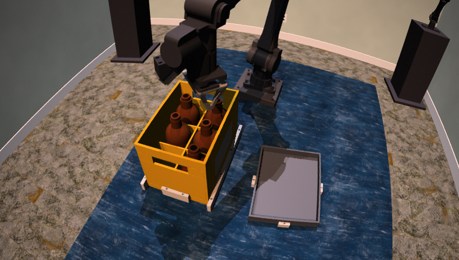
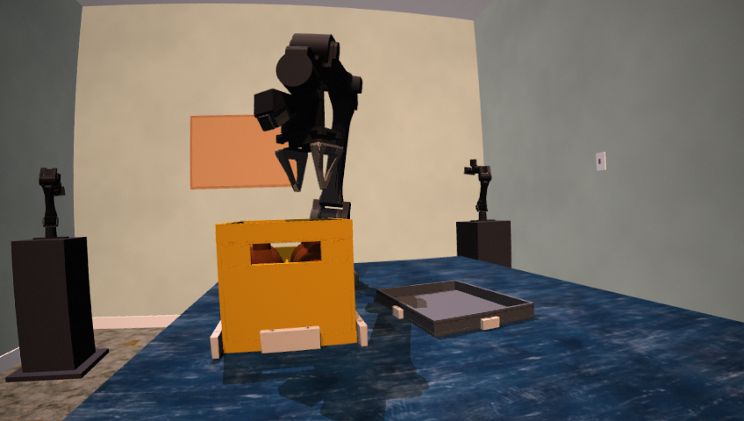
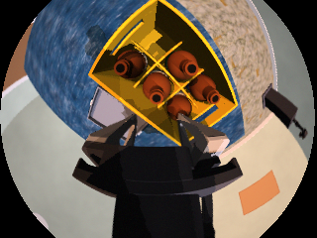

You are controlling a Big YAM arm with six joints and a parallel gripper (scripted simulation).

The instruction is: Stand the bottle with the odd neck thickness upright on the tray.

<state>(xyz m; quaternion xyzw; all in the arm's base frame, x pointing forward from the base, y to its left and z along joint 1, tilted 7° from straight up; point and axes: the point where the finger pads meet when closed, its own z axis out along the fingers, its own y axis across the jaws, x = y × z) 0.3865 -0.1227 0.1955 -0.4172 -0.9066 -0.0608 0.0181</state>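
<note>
The orange crate is 40 mm to the right of my hand and 150 mm below it. Also, from my hand: dark grey tray 40 mm ahead, 240 mm to the left, 220 mm below.
</note>
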